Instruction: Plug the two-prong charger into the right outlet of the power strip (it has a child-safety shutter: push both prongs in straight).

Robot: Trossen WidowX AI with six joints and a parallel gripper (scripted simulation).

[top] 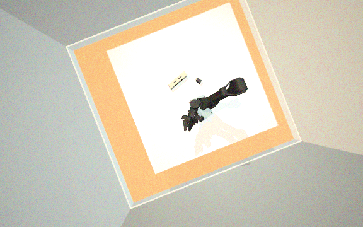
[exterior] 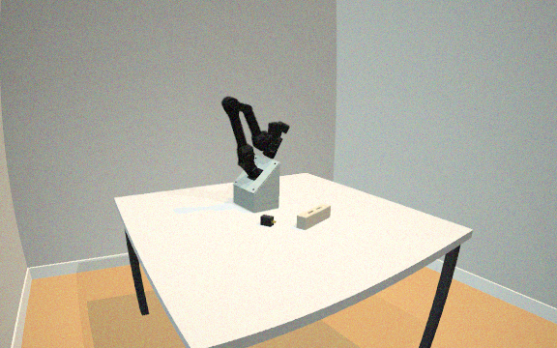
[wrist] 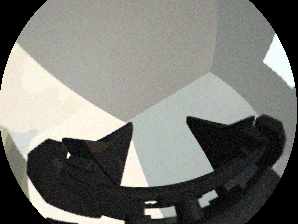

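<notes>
Right now my gripper tip is 36 cm short of the two-prong charger, 29 cm to the left of it and 29 cm above it.
</notes>
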